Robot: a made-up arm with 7 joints.
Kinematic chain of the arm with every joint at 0, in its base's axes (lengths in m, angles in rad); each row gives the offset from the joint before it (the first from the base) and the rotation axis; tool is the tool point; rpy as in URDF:
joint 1: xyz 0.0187 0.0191 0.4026 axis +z
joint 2: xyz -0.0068 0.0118 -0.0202 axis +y
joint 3: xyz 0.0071 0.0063 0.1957 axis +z
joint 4: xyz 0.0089 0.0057 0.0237 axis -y
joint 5: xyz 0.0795 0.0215 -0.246 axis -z
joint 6: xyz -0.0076 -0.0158 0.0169 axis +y
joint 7: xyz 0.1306 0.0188 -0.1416 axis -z
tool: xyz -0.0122 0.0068 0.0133 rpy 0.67 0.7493 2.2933
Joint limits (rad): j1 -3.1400..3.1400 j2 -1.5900..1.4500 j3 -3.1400..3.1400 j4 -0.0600..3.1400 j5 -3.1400..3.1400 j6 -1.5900..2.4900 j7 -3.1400..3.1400
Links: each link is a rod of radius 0.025 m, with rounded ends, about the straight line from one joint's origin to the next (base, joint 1, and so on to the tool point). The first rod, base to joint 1, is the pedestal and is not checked.
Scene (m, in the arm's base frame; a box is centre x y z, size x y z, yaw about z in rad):
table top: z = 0
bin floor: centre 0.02 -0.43 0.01 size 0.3 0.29 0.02 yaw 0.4
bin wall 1: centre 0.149 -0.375 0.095 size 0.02 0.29 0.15 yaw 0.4
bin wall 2: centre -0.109 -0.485 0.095 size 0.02 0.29 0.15 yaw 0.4
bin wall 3: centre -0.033 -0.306 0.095 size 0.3 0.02 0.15 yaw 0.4
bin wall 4: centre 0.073 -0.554 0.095 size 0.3 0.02 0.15 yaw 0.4
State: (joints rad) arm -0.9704 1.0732 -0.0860 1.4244 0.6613 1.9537 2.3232
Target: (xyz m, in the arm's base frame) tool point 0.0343 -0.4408 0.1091
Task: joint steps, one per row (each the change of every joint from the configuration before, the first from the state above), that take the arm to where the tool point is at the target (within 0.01 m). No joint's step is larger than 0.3 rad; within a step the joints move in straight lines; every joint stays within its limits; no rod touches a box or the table.
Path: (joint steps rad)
1: -0.1557 -0.1264 -0.0268 0.2059 -0.1364 -0.2647 0.2042
2: -0.1557 -0.1264 -0.0269 0.2059 -0.1365 -0.2648 0.2042
3: -0.1556 -0.1264 -0.0268 0.2059 -0.1364 -0.2647 0.2042
4: -0.1557 -0.1264 -0.0269 0.2059 -0.1364 -0.2648 0.2042
5: 0.0452 0.2383 -0.0731 -0.1073 0.2242 0.1552 -0.2707
6: 0.0452 0.2384 -0.0732 -0.1073 0.2243 0.1551 -0.2707
7: 0.0453 0.2384 -0.0731 -0.1073 0.2242 0.1552 -0.2707

